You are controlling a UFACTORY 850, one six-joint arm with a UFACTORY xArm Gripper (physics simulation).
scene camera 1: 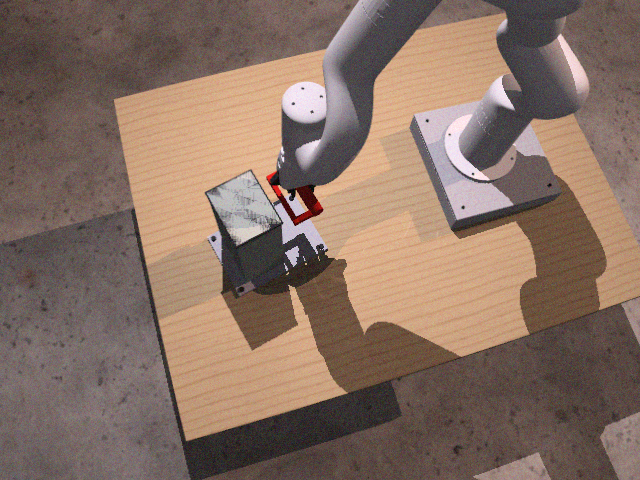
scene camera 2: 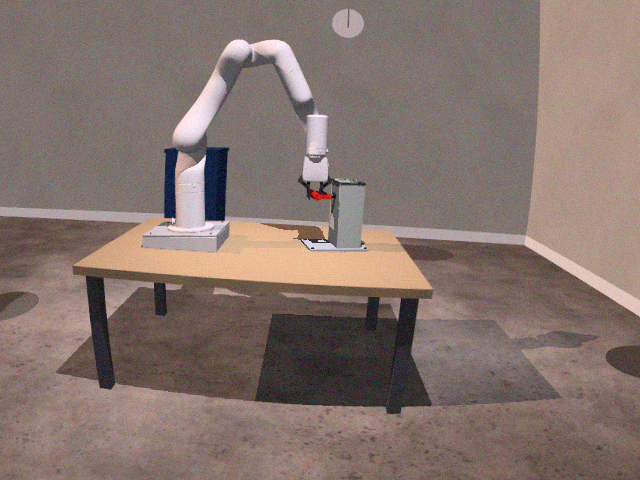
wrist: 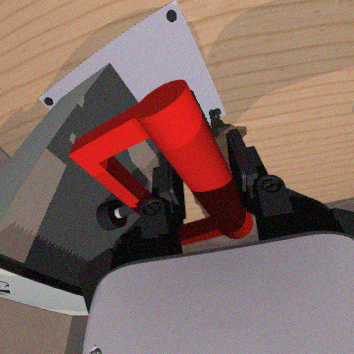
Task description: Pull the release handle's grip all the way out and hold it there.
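Observation:
The release handle's red grip [scene camera 1: 308, 197] [scene camera 2: 318, 196] [wrist: 192, 150] is a thick round bar on a rectangular red frame. It stands out from the upper part of a grey-green housing [scene camera 1: 262, 253] [scene camera 2: 347, 214] [wrist: 65, 185]. My gripper [scene camera 1: 302, 192] [scene camera 2: 315, 192] [wrist: 201, 153] points down and is shut on the grip's bar, with one black finger on each side. In the wrist view, the left finger lies against the bar inside the frame, and the right finger is close along its outer side. The fingertips are partly hidden in the scene views.
The housing stands on a pale base plate [scene camera 1: 310, 235] [scene camera 2: 316, 244] [wrist: 150, 60] with dark screws at its corners, on the wooden table [scene camera 1: 180, 372] [scene camera 2: 248, 273] [wrist: 300, 30]. Its top is close beside my gripper. The arm's mounting block [scene camera 1: 439, 180] [scene camera 2: 178, 240] is on the table's other half.

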